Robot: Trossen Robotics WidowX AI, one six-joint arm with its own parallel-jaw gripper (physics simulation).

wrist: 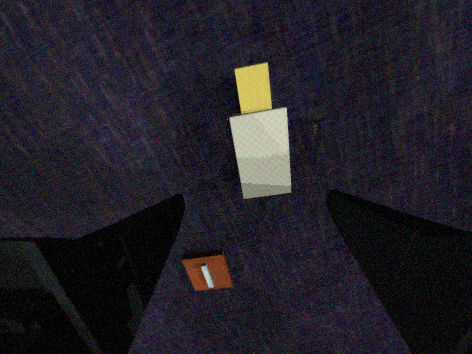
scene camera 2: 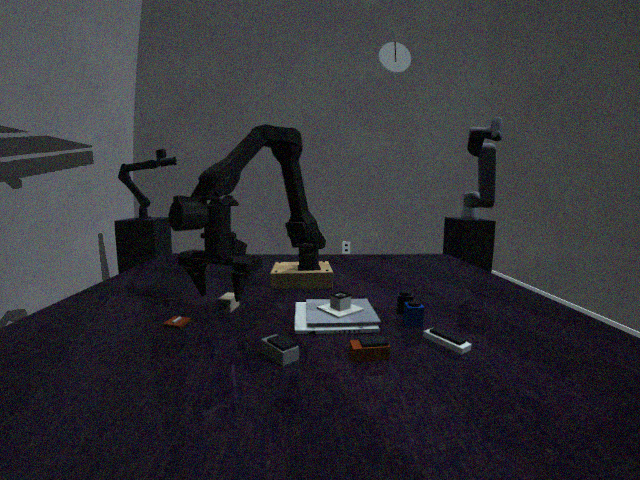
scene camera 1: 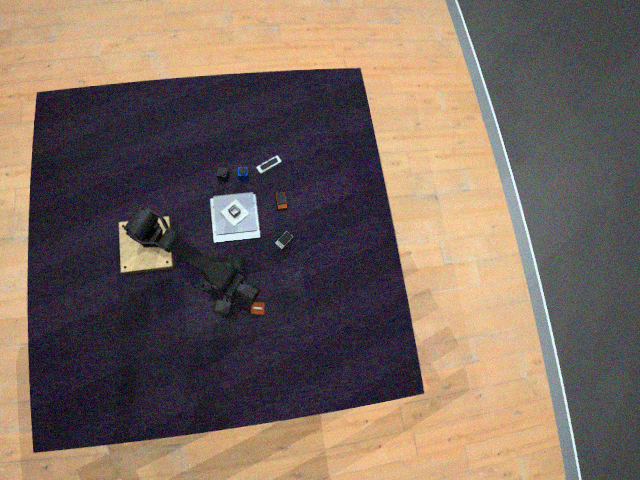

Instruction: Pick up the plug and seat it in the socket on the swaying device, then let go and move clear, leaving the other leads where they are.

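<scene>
The plug has a cream block body point(scene camera 2: 229, 300) point(wrist: 262, 145) and a yellow tip point(wrist: 255, 89), and lies on the dark mat point(scene camera 1: 320, 351). In scene camera 1 the arm hides it. My gripper point(scene camera 2: 220, 296) point(wrist: 254, 198) is open and empty, pointing down. In the wrist view the plug's body is just beyond the fingertips, between their lines, with its yellow tip pointing away. In scene camera 2 the right fingertip overlaps the plug's edge; contact cannot be told. The grey socket block point(scene camera 1: 234, 210) point(scene camera 2: 340, 302) stands on a white diamond plate on the device's blue-grey platform point(scene camera 1: 219, 227) point(scene camera 2: 367, 314).
A flat orange piece with a white bar point(scene camera 1: 257, 308) point(scene camera 2: 177, 321) point(wrist: 220, 272) lies near the plug. Around the device lie a grey block point(scene camera 1: 284, 239) point(scene camera 2: 281, 351), an orange block point(scene camera 1: 281, 205) point(scene camera 2: 361, 352), a white strip point(scene camera 1: 268, 163) point(scene camera 2: 460, 347), a blue cube point(scene camera 1: 242, 173) point(scene camera 2: 414, 315) and a black cube point(scene camera 1: 222, 174).
</scene>
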